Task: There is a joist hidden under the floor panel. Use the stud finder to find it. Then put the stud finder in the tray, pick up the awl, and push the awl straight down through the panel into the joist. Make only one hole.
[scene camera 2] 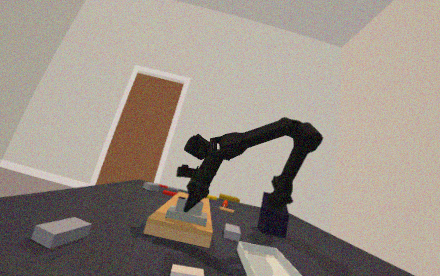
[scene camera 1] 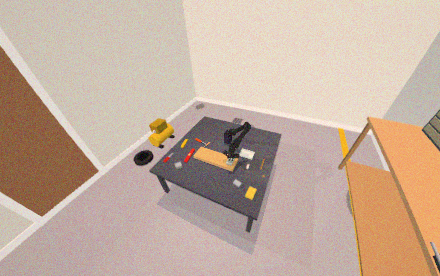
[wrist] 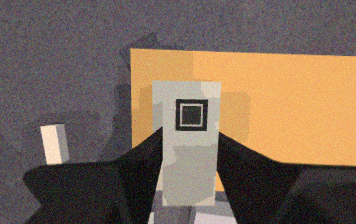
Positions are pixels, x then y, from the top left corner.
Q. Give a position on a grey stud finder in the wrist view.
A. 187, 176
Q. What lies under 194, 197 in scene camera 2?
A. My gripper.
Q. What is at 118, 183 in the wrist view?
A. My gripper.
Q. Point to a white block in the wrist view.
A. At 54, 138
